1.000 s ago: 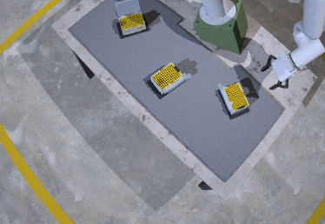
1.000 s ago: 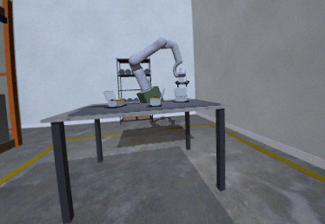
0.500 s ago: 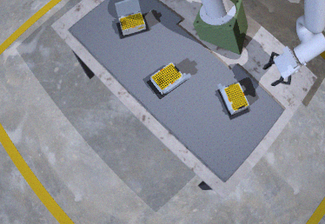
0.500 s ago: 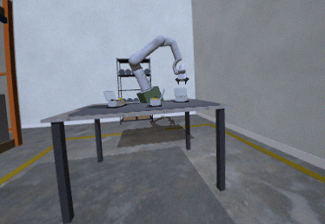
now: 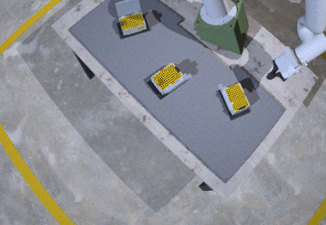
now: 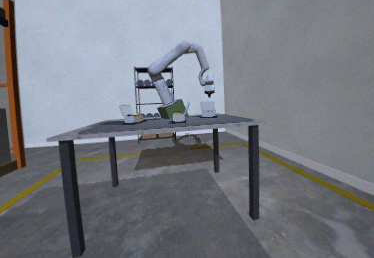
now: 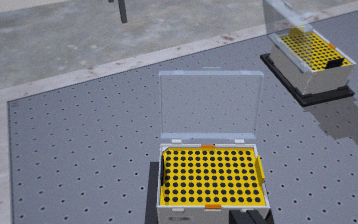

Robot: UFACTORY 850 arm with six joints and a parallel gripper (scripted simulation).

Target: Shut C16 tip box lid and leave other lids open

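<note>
Now: the clear lid 16 cm ahead of my hand, 12 cm to the right of it and 10 cm below it. Also, from my hand: tip box: 13 cm below, 12 cm ahead, 9 cm to the right.
</note>
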